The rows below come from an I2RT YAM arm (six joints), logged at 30 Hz.
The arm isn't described. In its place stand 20 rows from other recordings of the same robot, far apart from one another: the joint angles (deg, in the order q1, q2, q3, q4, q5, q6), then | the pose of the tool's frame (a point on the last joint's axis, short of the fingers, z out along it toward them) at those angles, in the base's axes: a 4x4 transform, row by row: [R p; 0 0 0 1], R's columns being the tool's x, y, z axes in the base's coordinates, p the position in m.
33.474 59.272 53.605 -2.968 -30.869 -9.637 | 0.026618, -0.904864, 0.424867, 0.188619; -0.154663, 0.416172, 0.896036, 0.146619; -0.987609, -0.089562, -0.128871, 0.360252; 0, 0, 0, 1
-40.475 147.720 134.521 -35.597 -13.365 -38.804 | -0.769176, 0.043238, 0.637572, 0.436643; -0.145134, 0.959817, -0.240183, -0.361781; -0.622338, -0.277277, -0.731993, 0.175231; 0, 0, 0, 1
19.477 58.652 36.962 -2.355 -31.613 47.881 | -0.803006, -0.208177, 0.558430, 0.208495; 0.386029, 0.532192, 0.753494, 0.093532; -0.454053, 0.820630, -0.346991, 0.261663; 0, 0, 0, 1
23.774 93.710 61.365 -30.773 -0.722 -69.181 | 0.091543, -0.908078, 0.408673, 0.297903; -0.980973, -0.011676, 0.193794, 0.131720; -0.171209, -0.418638, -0.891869, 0.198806; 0, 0, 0, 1
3.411 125.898 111.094 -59.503 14.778 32.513 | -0.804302, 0.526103, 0.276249, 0.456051; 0.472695, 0.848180, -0.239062, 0.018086; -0.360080, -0.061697, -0.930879, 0.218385; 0, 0, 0, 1
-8.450 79.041 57.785 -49.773 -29.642 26.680 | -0.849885, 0.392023, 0.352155, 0.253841; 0.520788, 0.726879, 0.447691, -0.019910; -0.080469, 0.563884, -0.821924, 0.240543; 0, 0, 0, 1
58.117 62.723 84.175 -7.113 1.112 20.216 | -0.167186, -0.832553, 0.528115, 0.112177; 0.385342, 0.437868, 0.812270, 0.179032; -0.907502, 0.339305, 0.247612, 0.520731; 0, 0, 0, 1
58.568 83.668 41.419 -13.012 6.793 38.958 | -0.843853, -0.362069, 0.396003, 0.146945; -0.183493, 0.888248, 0.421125, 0.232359; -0.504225, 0.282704, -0.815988, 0.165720; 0, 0, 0, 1
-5.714 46.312 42.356 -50.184 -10.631 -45.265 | -0.560708, -0.579673, 0.591259, 0.149957; -0.645559, 0.753204, 0.126243, -0.008404; -0.518518, -0.310907, -0.796540, 0.259028; 0, 0, 0, 1
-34.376 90.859 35.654 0.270 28.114 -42.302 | -0.985201, 0.078914, 0.152157, 0.216335; -0.045268, 0.736398, -0.675033, -0.168320; -0.165318, -0.671931, -0.721927, 0.124248; 0, 0, 0, 1
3.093 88.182 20.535 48.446 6.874 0.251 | -0.328141, 0.060733, 0.942674, 0.263399; -0.013376, 0.997532, -0.068923, 0.009966; -0.944534, -0.035225, -0.326519, 0.137636; 0, 0, 0, 1
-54.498 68.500 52.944 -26.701 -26.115 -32.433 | -0.620173, 0.247842, 0.744285, 0.160140; 0.040153, 0.957565, -0.285406, -0.197507; -0.783437, -0.147116, -0.603808, 0.279973; 0, 0, 0, 1
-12.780 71.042 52.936 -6.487 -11.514 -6.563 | -0.407744, -0.006896, 0.913070, 0.279271; -0.022353, 0.999747, -0.002431, -0.056059; -0.912823, -0.021401, -0.407795, 0.298756; 0, 0, 0, 1
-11.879 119.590 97.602 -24.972 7.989 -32.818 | -0.761862, -0.138309, 0.632801, 0.463389; -0.388200, 0.879546, -0.275134, -0.102530; -0.518525, -0.455268, -0.723784, 0.227124; 0, 0, 0, 1
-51.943 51.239 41.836 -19.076 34.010 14.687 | -0.042011, 0.999079, 0.008740, 0.105891; 0.394598, 0.024628, -0.918524, -0.167558; -0.917893, -0.035140, -0.395269, 0.289169; 0, 0, 0, 1
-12.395 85.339 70.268 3.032 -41.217 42.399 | -0.465961, -0.208192, 0.859963, 0.346176; 0.621724, 0.614501, 0.485641, -0.052063; -0.629555, 0.760950, -0.156896, 0.349841; 0, 0, 0, 1
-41.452 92.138 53.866 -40.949 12.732 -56.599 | -0.970180, -0.242210, -0.009169, 0.204437; -0.229562, 0.930341, -0.285948, -0.191034; 0.077790, -0.275316, -0.958201, 0.165865; 0, 0, 0, 1
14.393 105.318 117.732 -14.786 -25.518 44.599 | -0.478785, -0.428439, 0.766293, 0.405088; 0.531311, 0.553452, 0.641405, 0.119790; -0.698909, 0.714234, -0.037350, 0.474995; 0, 0, 0, 1
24.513 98.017 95.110 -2.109 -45.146 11.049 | -0.257303, -0.902589, 0.345149, 0.356455; 0.031230, 0.349221, 0.936520, 0.190281; -0.965826, 0.251748, -0.061667, 0.413753; 0, 0, 0, 1
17.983 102.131 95.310 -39.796 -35.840 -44.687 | -0.046454, -0.936029, 0.348843, 0.370715; -0.614438, 0.302117, 0.728828, 0.142247; -0.787596, -0.180485, -0.589167, 0.327328; 0, 0, 0, 1
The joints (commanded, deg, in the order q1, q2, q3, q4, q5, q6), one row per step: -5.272 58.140 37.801 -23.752 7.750 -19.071; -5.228 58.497 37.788 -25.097 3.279 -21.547; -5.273 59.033 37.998 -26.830 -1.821 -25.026; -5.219 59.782 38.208 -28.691 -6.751 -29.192; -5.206 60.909 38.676 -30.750 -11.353 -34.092; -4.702 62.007 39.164 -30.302 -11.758 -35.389; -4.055 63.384 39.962 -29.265 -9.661 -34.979; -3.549 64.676 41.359 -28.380 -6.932 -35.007; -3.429 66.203 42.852 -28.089 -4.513 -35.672; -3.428 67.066 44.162 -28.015 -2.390 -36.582; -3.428 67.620 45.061 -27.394 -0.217 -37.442; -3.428 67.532 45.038 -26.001 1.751 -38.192; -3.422 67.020 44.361 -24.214 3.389 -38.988; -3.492 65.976 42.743 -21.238 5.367 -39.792; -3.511 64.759 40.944 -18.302 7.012 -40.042; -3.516 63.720 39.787 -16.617 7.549 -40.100; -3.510 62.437 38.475 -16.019 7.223 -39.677; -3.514 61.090 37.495 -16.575 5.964 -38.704; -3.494 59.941 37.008 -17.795 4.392 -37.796; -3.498 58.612 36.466 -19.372 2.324 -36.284
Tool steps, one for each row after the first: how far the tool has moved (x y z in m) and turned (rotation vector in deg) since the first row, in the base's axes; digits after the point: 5 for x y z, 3 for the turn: -0.00064 0.00300 -0.00326 1.586 1.814 4.950; -0.00127 0.00607 -0.00613 3.101 3.801 10.928; -0.00193 0.00939 -0.00955 4.265 5.848 17.335; -0.00190 0.01227 -0.01272 4.989 7.862 23.966; 0.00196 0.01403 -0.01310 4.420 7.981 25.695; 0.00801 0.01470 -0.01237 2.995 7.997 24.661; 0.01504 0.01450 -0.00834 0.695 7.606 23.372; 0.02181 0.01306 -0.00538 -1.569 7.889 22.350; 0.02652 0.01147 -0.00130 -3.833 7.898 21.565; 0.03047 0.00988 0.00234 -6.187 7.508 20.658; 0.03216 0.00855 0.00430 -8.411 6.606 19.734; 0.03208 0.00756 0.00479 -10.449 5.498 19.012; 0.03039 0.00614 0.00365 -12.855 3.738 17.833; 0.02780 0.00520 0.00214 -14.595 1.865 16.494; 0.02532 0.00500 0.00182 -15.294 0.470 15.924; 0.02077 0.00551 -0.00017 -14.896 -0.243 15.818; 0.01547 0.00660 -0.00185 -13.358 -0.518 16.138; 0.01080 0.00794 -0.00245 -11.583 -0.469 16.788; 0.00521 0.00955 -0.00334 -8.985 -0.355 17.376
